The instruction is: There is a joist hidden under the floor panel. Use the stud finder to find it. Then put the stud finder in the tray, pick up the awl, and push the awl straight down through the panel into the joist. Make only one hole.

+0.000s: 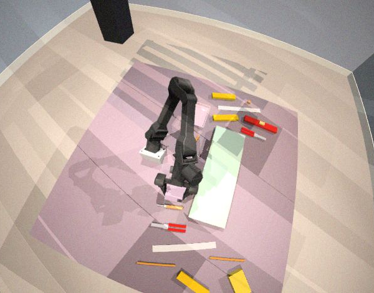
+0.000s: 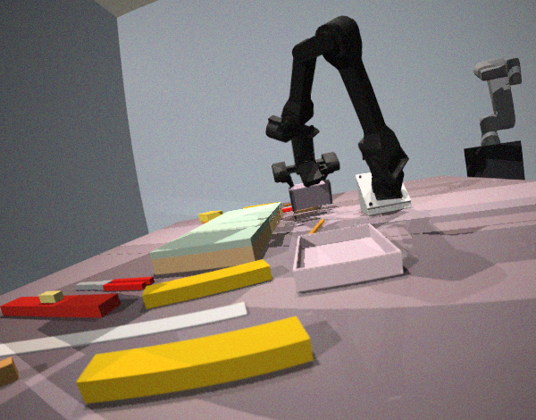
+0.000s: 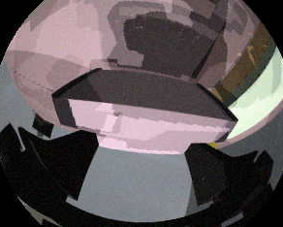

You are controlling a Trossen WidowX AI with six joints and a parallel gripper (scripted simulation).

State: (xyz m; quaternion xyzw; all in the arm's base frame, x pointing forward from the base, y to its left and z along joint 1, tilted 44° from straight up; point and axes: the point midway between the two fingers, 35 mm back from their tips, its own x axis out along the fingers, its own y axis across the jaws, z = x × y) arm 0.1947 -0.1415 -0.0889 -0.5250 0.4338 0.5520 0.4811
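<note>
Now: the stud finder 10 mm ahead of my gripper tip and 10 mm below it. The rest, counted from my gripper tip: red level: 360 mm ahead, 610 mm to the left, 60 mm below; tray: 50 mm behind, 510 mm to the left, 60 mm below; awl: 10 mm behind, 50 mm to the right, 60 mm below.
</note>
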